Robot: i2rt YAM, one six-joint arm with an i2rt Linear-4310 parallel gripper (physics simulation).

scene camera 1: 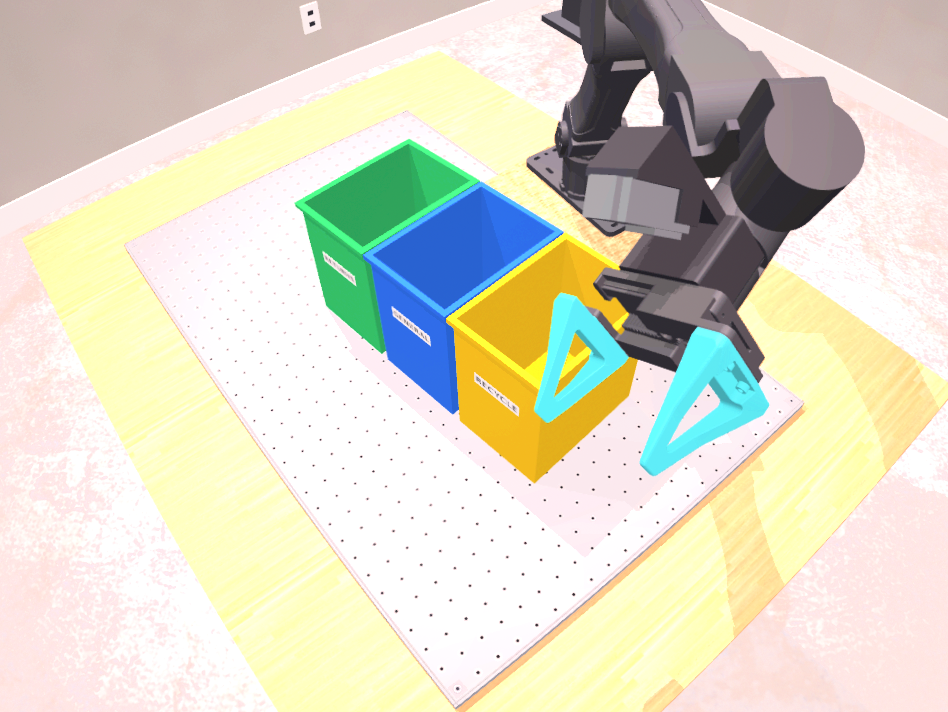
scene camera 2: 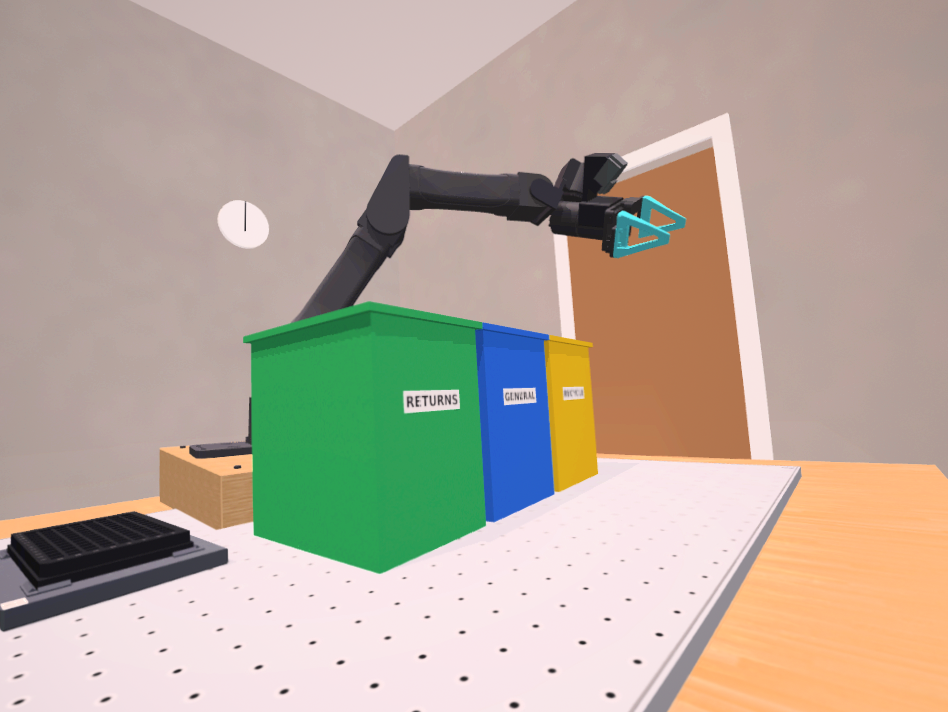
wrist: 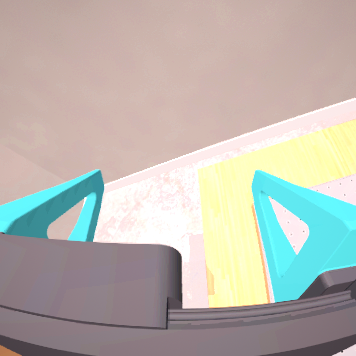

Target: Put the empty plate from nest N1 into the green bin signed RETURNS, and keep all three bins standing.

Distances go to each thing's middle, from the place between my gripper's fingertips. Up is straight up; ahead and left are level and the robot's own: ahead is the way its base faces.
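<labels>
Yellow recycle bin (scene camera 1: 501, 336): my hand 26 cm above it, 22 cm to the left of it, 15 cm past it. Blue general bin (scene camera 1: 423, 274), from my hand: 35 cm to the right, 26 cm below, 13 cm behind. Black gridded plate (scene camera 2: 75, 551), from my hand: far to the right, far below, a fair way behind. Green returns bin (scene camera 2: 366, 441), from my hand: 48 cm to the right, 26 cm below, 10 cm behind.
</labels>
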